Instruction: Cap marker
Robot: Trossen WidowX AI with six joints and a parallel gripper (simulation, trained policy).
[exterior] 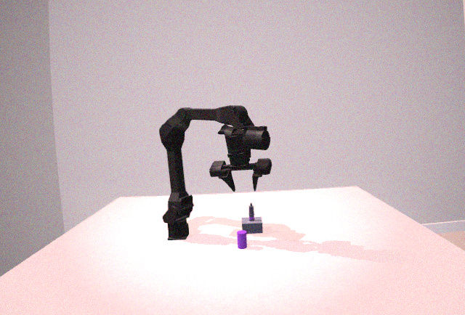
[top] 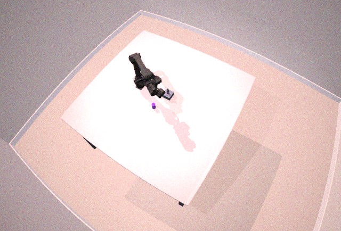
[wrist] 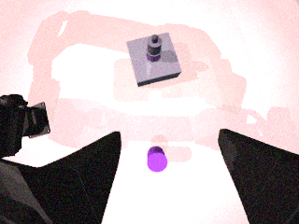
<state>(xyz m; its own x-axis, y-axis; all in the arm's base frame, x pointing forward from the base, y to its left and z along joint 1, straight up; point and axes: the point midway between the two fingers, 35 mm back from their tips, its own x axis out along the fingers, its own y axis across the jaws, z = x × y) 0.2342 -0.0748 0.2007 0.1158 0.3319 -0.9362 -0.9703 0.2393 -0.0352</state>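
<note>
The purple cap is 140 mm below my gripper tip, 50 mm to the right of it and 20 mm behind it. Round my gripper tip: grey holder block: 150 mm below, 100 mm to the left, 20 mm ahead.
</note>
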